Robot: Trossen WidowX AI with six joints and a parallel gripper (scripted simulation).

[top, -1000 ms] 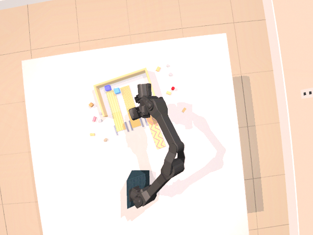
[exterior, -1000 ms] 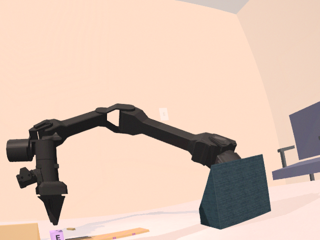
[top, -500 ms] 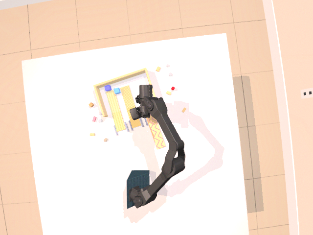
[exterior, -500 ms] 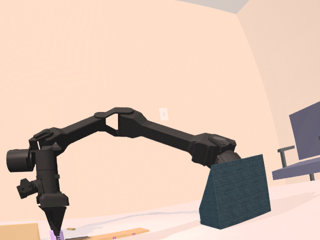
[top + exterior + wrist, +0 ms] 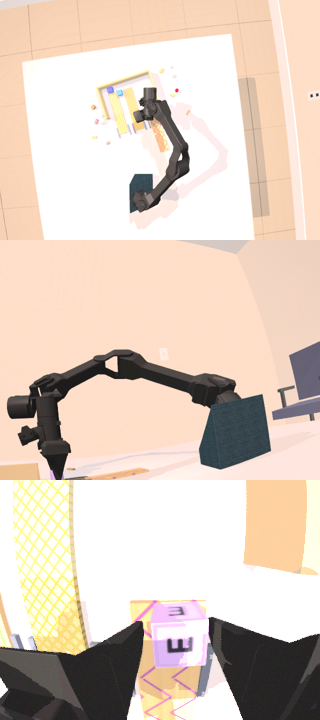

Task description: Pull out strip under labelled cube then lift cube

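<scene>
The zigzag-patterned strip lies 110 mm behind my gripper tip, 30 mm to the right of it and 10 mm below it. From my gripper tip the other things lie so: labelled cube: 10 mm above.
</scene>
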